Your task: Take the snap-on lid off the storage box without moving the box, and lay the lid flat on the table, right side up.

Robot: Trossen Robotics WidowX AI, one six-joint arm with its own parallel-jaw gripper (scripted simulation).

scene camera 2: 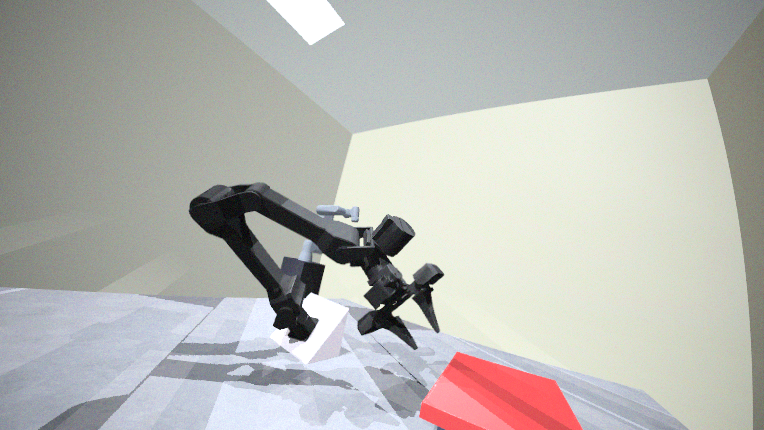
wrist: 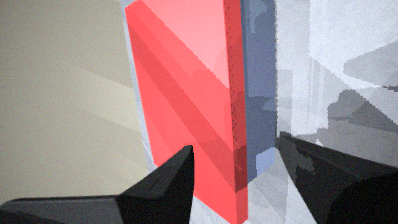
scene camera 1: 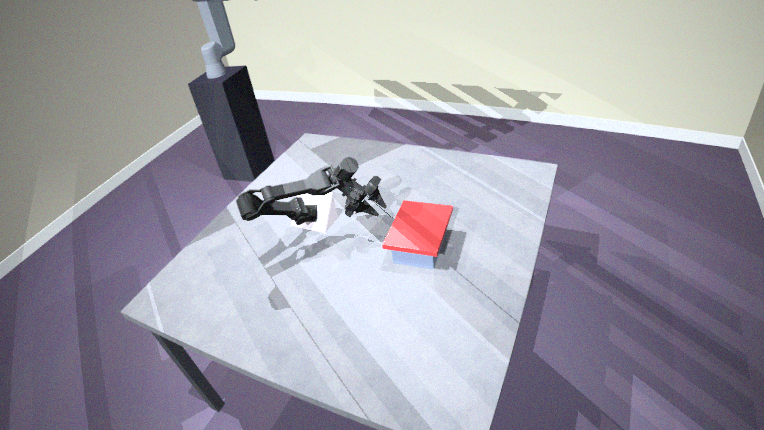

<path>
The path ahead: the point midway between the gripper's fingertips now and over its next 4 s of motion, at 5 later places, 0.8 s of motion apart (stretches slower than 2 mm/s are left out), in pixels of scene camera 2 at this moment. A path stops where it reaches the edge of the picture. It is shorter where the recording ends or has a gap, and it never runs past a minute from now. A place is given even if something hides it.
My gripper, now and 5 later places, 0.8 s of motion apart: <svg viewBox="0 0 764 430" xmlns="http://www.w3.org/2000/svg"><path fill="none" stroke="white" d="M427 341L440 358L452 378L452 378L452 374L453 370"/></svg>
</path>
